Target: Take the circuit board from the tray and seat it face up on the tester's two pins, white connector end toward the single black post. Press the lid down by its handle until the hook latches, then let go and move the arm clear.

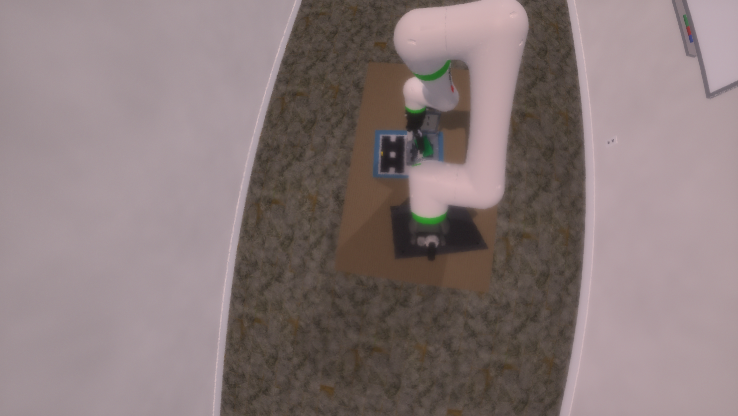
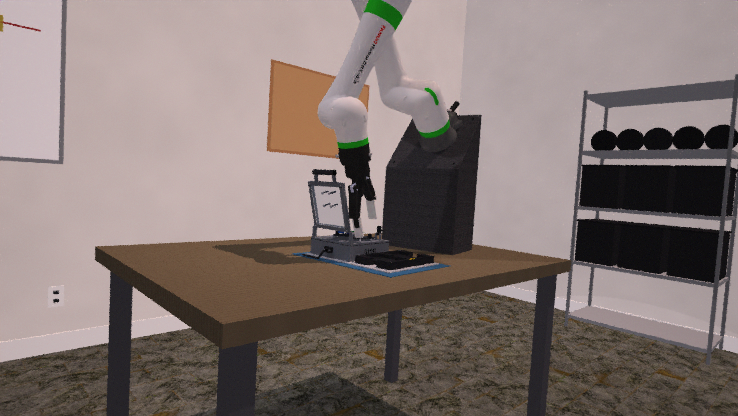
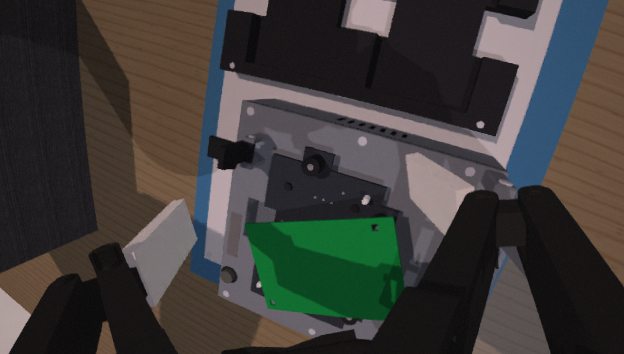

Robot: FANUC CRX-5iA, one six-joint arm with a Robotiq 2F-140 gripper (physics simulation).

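Seen in the pictures: gripper, fingertip midpoint: (image 1: 414, 148) (image 2: 366, 227) (image 3: 297, 198); arm's base, origin of the base link: (image 1: 428, 226) (image 2: 438, 139).
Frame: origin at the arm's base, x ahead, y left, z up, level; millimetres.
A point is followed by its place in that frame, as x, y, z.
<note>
The green circuit board (image 1: 426, 146) @[458, 48, -351] (image 3: 325, 260) @[454, 71, -350] lies askew and tilted over the grey tester's (image 2: 330, 248) @[551, 97, -398] (image 3: 290, 131) @[392, 133, -374] dark nest. Its upper side looks plain green; no white connector shows. One silver pin (image 3: 366, 200) @[460, 119, -357] stands uncovered beside the board's edge, and another pin (image 3: 259, 284) @[418, 20, -357] shows at its opposite edge. The single black post (image 3: 314, 165) @[422, 126, -353] is clear of the board. The lid (image 2: 329, 206) @[561, 93, -269] stands upright with its handle (image 2: 324, 172) @[590, 101, -167] on top. The black hook (image 3: 230, 152) @[375, 116, -333] is at the tester's side. My gripper (image 2: 364, 222) @[425, 110, -333] (image 3: 297, 198) @[425, 110, -333] is open and empty, low over the tester, fingers either side of the board.
The black tray (image 1: 392, 142) @[471, 245, -416] (image 2: 395, 259) @[383, 211, -422] (image 3: 310, 45) @[368, 191, -416] sits beside the tester on a blue-bordered mat (image 1: 376, 155) @[378, 322, -432] (image 2: 439, 267) @[304, 323, -433] (image 3: 567, 90) @[554, 234, -432]. The arm's dark pedestal (image 2: 428, 206) @[93, 60, -265] (image 3: 40, 125) @[108, 16, -379] stands on the wooden table (image 2: 206, 289) @[992, 296, -434] near the tester's hook side.
</note>
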